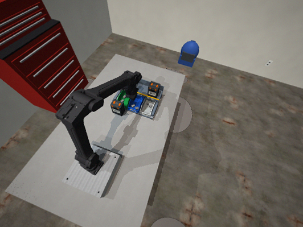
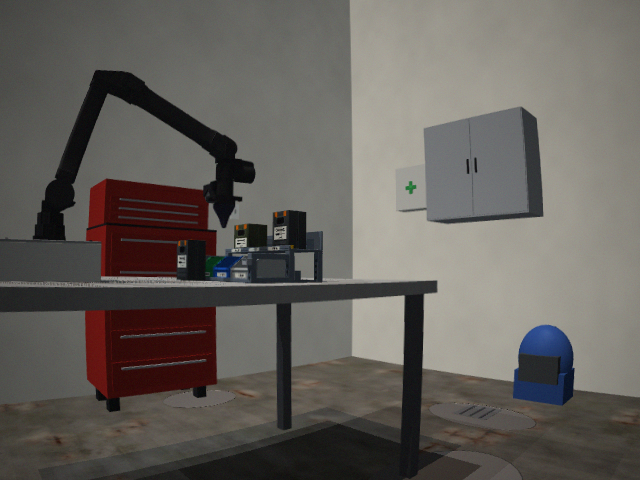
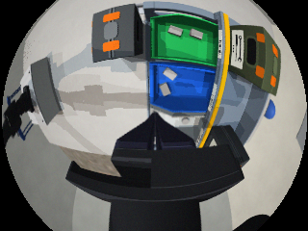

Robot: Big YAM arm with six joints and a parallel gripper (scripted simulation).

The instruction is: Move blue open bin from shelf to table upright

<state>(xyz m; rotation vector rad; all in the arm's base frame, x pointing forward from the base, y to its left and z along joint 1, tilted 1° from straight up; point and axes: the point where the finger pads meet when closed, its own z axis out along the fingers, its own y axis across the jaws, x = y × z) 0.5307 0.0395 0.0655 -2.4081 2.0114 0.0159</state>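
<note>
Right now my hand is 8 cm short of the blue open bin, 1 cm to the right of it and 13 cm above it. From my hand the other things lie so: green bin 6 cm ahead, 12 cm to the left, 13 cm below; yellow bar 13 cm ahead, 2 cm to the left, 7 cm below; grey bin 9 cm ahead, 10 cm to the right, 13 cm below.
</note>
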